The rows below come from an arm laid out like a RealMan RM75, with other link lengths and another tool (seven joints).
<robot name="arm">
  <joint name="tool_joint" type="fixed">
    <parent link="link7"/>
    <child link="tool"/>
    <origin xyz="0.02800 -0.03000 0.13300" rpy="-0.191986 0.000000 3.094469"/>
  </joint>
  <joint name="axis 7" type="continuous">
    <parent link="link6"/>
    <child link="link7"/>
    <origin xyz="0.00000 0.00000 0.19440"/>
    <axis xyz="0 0 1"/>
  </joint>
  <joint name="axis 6" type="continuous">
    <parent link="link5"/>
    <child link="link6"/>
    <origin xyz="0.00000 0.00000 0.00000"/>
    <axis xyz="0 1 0"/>
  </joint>
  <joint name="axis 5" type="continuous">
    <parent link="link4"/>
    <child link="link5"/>
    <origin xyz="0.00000 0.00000 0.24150"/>
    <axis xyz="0 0 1"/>
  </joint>
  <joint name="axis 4" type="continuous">
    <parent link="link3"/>
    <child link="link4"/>
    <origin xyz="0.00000 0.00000 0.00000"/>
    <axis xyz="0 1 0"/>
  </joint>
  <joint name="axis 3" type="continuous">
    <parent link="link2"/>
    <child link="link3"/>
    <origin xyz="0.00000 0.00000 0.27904"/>
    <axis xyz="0 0 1"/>
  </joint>
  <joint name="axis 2" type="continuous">
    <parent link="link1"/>
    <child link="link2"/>
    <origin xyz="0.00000 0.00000 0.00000"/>
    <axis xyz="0 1 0"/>
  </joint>
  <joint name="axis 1" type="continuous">
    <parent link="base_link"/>
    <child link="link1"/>
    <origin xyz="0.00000 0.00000 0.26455"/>
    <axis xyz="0 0 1"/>
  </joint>
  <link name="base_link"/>
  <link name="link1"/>
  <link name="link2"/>
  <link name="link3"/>
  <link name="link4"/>
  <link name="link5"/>
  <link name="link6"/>
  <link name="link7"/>
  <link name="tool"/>
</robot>
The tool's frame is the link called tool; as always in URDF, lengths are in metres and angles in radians. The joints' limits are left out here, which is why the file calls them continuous.
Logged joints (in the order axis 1, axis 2, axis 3, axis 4, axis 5, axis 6, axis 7), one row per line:
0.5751, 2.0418, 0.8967, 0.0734, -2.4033, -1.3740, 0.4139
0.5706, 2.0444, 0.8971, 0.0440, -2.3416, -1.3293, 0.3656
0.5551, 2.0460, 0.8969, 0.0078, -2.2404, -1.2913, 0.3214
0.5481, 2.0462, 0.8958, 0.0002, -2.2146, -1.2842, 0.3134
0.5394, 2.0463, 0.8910, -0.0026, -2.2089, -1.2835, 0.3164
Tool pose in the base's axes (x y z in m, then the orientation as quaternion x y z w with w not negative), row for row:
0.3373, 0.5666, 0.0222, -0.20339, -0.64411, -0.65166, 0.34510
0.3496, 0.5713, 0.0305, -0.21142, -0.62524, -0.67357, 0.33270
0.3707, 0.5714, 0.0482, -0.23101, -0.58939, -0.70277, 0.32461
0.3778, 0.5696, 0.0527, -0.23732, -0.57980, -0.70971, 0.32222
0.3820, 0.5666, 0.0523, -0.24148, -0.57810, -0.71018, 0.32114
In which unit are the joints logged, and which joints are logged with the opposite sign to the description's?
The joints are logged in radians. Opposite sign: axis 4.
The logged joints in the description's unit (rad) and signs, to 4 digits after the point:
0.5751, 2.0418, 0.8967, -0.0734, -2.4033, -1.3740, 0.4139
0.5706, 2.0444, 0.8971, -0.0440, -2.3416, -1.3293, 0.3656
0.5551, 2.0460, 0.8969, -0.0078, -2.2404, -1.2913, 0.3214
0.5481, 2.0462, 0.8958, -0.0002, -2.2146, -1.2842, 0.3134
0.5394, 2.0463, 0.8910, 0.0026, -2.2089, -1.2835, 0.3164

